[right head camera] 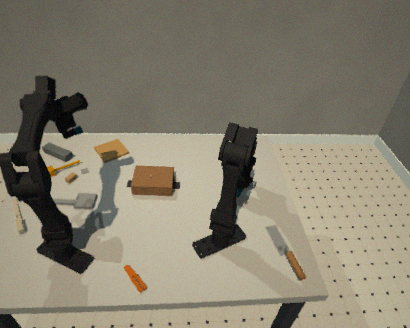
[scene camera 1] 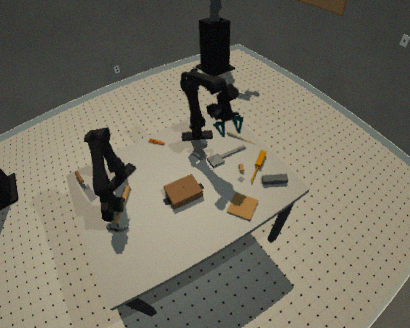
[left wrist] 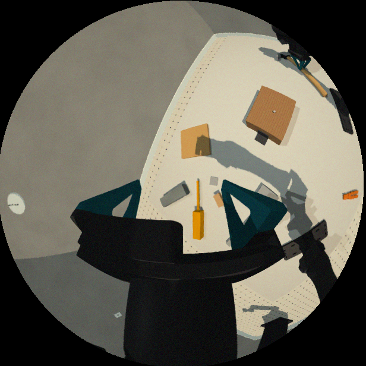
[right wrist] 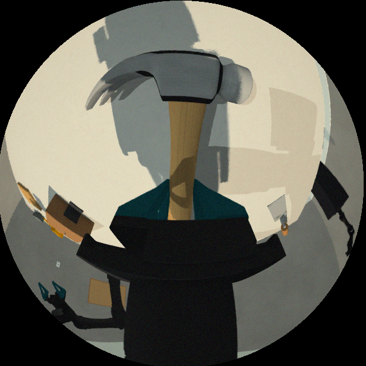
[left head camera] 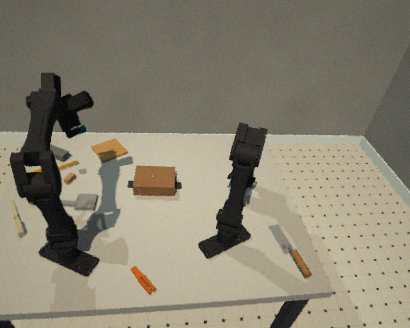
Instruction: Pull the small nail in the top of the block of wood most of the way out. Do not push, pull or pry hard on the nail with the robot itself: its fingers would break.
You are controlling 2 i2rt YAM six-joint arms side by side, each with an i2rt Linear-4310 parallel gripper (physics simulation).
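Seen in the pictures: left gripper, fingertip midpoint: (right head camera: 77, 121) (scene camera 1: 231, 135) (left head camera: 79, 120); right gripper, fingertip midpoint: (scene camera 1: 120, 210); left arm's base at its link origin: (right head camera: 65, 255) (scene camera 1: 197, 136) (left head camera: 69, 257); right arm's base at its link origin: (right head camera: 219, 241) (scene camera 1: 122, 176) (left head camera: 224, 241).
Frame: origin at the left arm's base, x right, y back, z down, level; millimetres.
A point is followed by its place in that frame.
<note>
The brown wood block (left head camera: 155, 186) {x 124, y -388, z -52 mm} (right head camera: 152, 185) {x 120, y -391, z -53 mm} (scene camera 1: 180, 194) {x 105, y -479, z -53 mm} (left wrist: 270, 122) (right wrist: 60, 217) sits mid-table, with dark pieces at two ends. The small nail (left head camera: 152, 176) {x 89, y -429, z -59 mm} (right head camera: 151, 176) {x 88, y -428, z -59 mm} (left wrist: 274, 111) shows as a pale dot in its top. A claw hammer (right wrist: 192, 75) (scene camera 1: 126, 194) {x 409, y -438, z -22 mm} (left wrist: 316, 84) has a grey head and wooden handle. My right gripper (right wrist: 181, 183) (left wrist: 300, 68) is shut on the hammer's handle, away from the block; the head points away from the gripper, claw to the left in the right wrist view. My left gripper (left wrist: 181, 184) (scene camera 1: 231, 133) {x -162, y -339, z -306 mm} is open and empty, high above the table.
A yellow screwdriver (scene camera 1: 260, 159) {x -356, y -267, z -32 mm}, a grey bar (right head camera: 57, 151) {x -398, y -397, z -34 mm}, a flat tan board (left head camera: 110, 149) {x -202, y -549, z -12 mm} and a grey flat-headed tool (left head camera: 87, 201) {x -90, y -226, z -16 mm} lie on the left arm's side. An orange tool (left head camera: 143, 280) {x 272, y -24, z -10 mm} lies near the front edge, a wooden-handled scraper (left head camera: 301, 263) {x 740, y -290, z -38 mm} at the front right.
</note>
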